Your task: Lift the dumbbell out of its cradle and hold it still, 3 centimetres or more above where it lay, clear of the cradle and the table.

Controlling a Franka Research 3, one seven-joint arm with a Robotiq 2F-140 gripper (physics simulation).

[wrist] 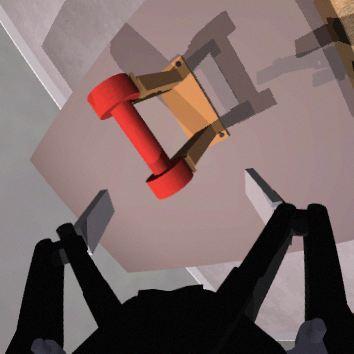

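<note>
A red dumbbell [137, 134] lies in the upper left part of the wrist view, its handle running diagonally from upper left to lower right between two thick round ends. It rests across the two arms of an orange-brown cradle [192, 102], whose base plate with dark bolt holes is to the right of the dumbbell. My gripper [176, 190] is open and empty, with its two grey pads wide apart. In the view the dumbbell's lower end is just above the space between the fingertips, and nothing touches the pads.
The cradle stands on a dull pinkish table top [165, 240], whose edges show at the left and bottom. A wooden block or board [345, 45] shows at the upper right corner. Shadows of the cradle, dumbbell and arm fall across the table to the right.
</note>
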